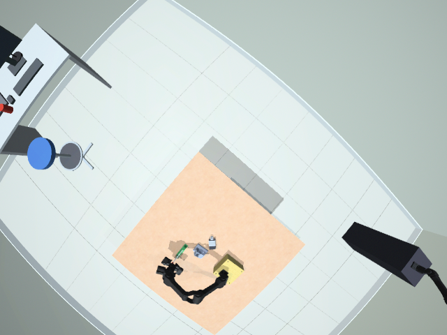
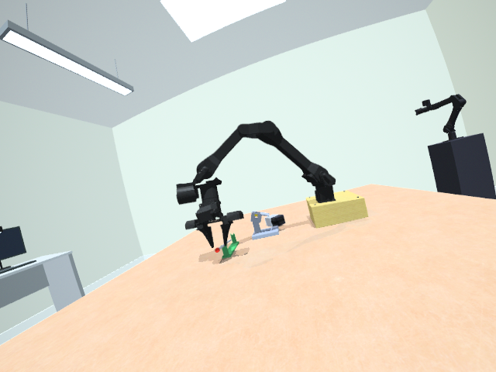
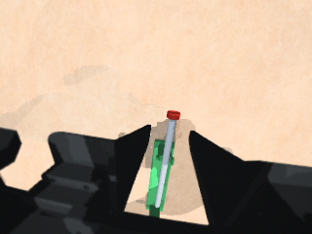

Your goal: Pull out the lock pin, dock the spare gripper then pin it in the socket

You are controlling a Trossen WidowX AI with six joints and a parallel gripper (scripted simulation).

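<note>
My gripper tip is now 10 mm short of the green stand, 100 mm to the left of it and 30 mm above it. The rest, counted from my gripper tip: mount: 100 mm behind, 220 mm to the right; spare gripper: 130 mm behind, 360 mm to the right, 30 mm below.
</note>
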